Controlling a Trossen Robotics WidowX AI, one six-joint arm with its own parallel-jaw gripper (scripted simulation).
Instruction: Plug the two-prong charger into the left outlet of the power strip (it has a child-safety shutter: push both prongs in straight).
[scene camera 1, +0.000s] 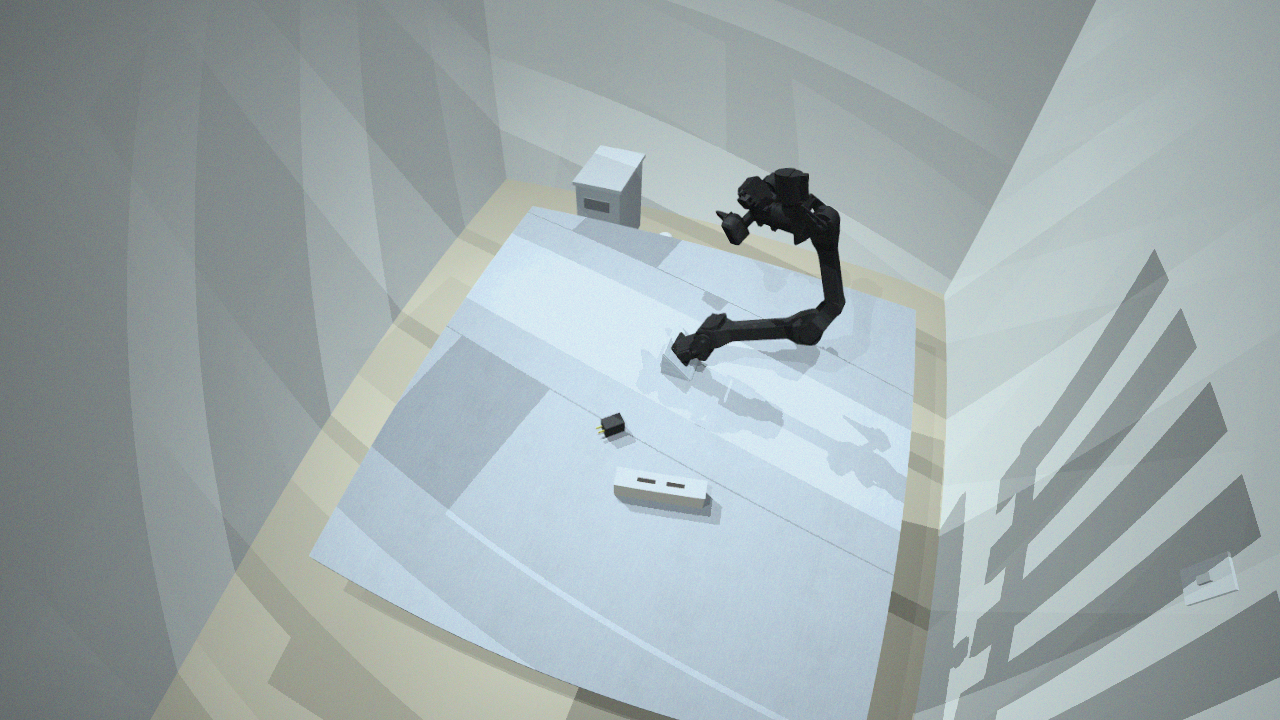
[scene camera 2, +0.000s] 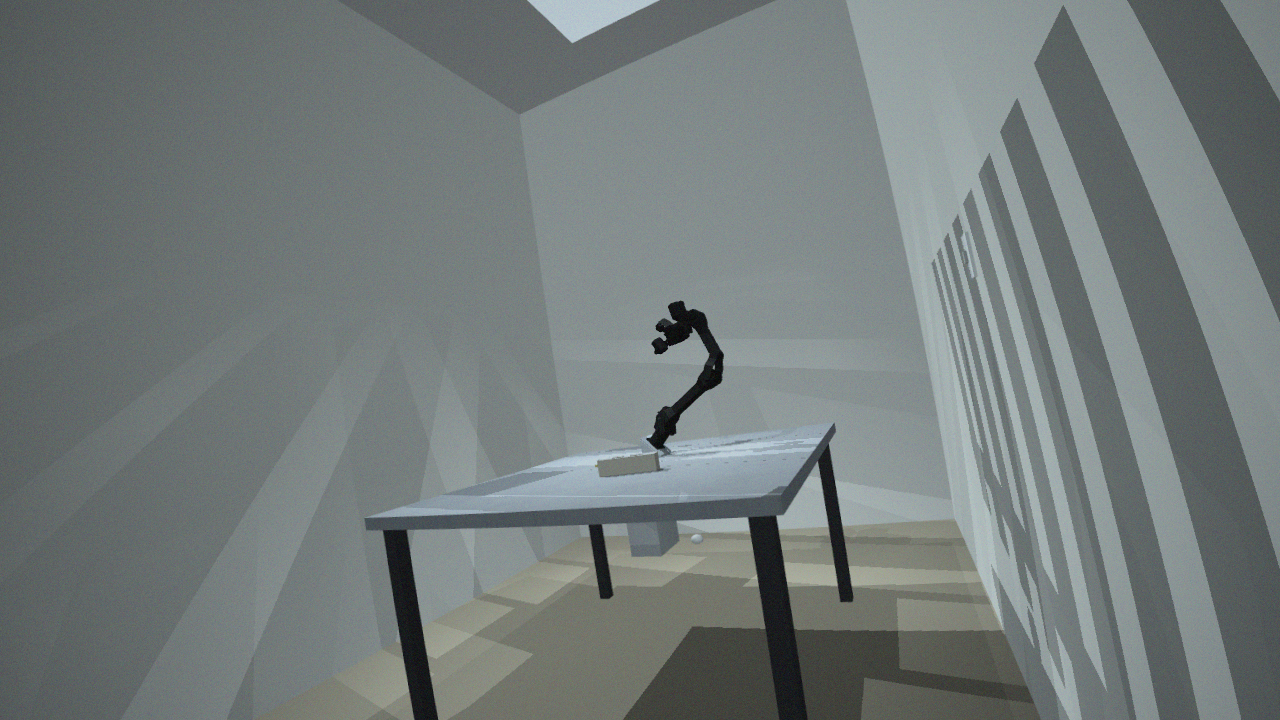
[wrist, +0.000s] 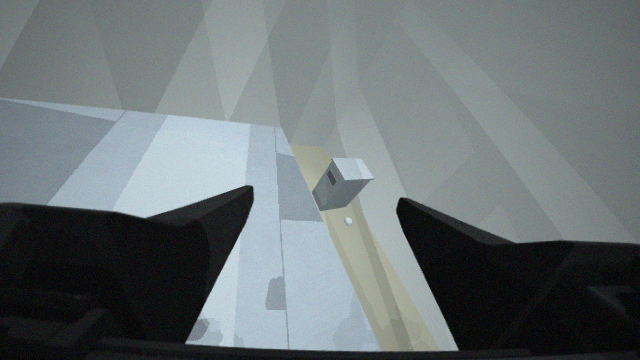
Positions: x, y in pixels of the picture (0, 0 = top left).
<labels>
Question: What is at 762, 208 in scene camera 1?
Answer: My gripper.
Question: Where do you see my gripper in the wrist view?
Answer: At 327, 198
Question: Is my gripper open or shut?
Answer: Open.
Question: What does my gripper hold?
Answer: Nothing.
</labels>
